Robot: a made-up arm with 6 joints. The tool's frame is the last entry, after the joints. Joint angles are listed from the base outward.
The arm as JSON. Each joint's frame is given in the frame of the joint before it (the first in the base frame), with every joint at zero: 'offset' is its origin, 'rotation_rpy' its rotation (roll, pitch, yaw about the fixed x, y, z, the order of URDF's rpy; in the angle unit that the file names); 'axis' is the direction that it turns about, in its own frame. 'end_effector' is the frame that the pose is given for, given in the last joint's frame.
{
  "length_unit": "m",
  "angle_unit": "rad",
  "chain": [
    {
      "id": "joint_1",
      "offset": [
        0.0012,
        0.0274,
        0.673
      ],
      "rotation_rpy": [
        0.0,
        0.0,
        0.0
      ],
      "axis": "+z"
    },
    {
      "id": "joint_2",
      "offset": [
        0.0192,
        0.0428,
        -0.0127
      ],
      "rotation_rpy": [
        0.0,
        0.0,
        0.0
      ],
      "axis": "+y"
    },
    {
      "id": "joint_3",
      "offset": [
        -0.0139,
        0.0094,
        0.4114
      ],
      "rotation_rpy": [
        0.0,
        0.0,
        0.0
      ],
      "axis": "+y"
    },
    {
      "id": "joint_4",
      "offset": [
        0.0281,
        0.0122,
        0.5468
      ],
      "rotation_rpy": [
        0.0,
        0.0,
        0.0
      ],
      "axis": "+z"
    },
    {
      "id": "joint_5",
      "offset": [
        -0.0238,
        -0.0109,
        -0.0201
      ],
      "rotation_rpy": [
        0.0,
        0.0,
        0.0
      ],
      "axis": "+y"
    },
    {
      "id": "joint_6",
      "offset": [
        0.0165,
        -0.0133,
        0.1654
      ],
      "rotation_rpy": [
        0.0,
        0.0,
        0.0
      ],
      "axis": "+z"
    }
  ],
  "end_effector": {
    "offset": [
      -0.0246,
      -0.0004,
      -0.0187
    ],
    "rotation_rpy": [
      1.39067,
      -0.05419,
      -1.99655
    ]
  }
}
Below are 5 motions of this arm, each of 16 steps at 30 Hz.
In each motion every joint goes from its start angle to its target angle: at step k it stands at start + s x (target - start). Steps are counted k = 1, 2, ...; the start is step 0. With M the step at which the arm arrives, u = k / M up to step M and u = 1 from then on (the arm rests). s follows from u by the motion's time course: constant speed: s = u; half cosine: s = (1 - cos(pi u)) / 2; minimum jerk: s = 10 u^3 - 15 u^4 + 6 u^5.
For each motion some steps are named. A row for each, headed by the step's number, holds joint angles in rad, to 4 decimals.
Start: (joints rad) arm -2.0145 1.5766 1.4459 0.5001 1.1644 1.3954
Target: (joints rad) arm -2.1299 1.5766 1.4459 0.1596 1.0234 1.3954
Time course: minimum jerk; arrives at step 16
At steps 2, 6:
2: -2.0164 1.5766 1.4459 0.4946 1.1621 1.3954
6: -2.0463 1.5766 1.4459 0.4064 1.1256 1.3954

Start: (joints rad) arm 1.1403 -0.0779 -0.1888 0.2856 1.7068 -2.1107
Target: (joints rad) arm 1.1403 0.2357 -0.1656 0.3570 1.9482 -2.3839
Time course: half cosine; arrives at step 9
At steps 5, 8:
5: 1.1403 0.1061 -0.1752 0.3275 1.8485 -2.2710
8: 1.1403 0.2262 -0.1663 0.3548 1.9409 -2.3757

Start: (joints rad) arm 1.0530 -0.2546 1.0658 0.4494 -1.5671 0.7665
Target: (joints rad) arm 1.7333 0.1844 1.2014 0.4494 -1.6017 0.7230
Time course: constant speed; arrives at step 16
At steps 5, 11, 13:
5: 1.2656 -0.1174 1.1082 0.4494 -1.5779 0.7529
11: 1.5207 0.0472 1.1590 0.4494 -1.5909 0.7366
13: 1.6057 0.1021 1.1760 0.4494 -1.5952 0.7312

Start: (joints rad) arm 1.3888 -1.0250 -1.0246 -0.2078 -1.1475 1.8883
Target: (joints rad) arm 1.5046 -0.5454 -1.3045 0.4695 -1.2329 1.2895
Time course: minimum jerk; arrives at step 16
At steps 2, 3, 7, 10, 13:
2: 1.3907 -1.0173 -1.0291 -0.1969 -1.1489 1.8787
3: 1.3944 -1.0016 -1.0383 -0.1748 -1.1517 1.8591
7: 1.4333 -0.8408 -1.1321 0.0523 -1.1803 1.6583
10: 1.4727 -0.6774 -1.2275 0.2831 -1.2094 1.4543
13: 1.4990 -0.5688 -1.2908 0.4365 -1.2287 1.3187

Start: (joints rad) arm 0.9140 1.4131 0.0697 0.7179 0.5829 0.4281
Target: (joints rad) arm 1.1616 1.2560 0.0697 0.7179 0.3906 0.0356
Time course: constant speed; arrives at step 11
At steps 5, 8, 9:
5: 1.0265 1.3417 0.0697 0.7179 0.4955 0.2497
8: 1.0941 1.2988 0.0697 0.7179 0.4430 0.1426
9: 1.1166 1.2846 0.0697 0.7179 0.4256 0.1070

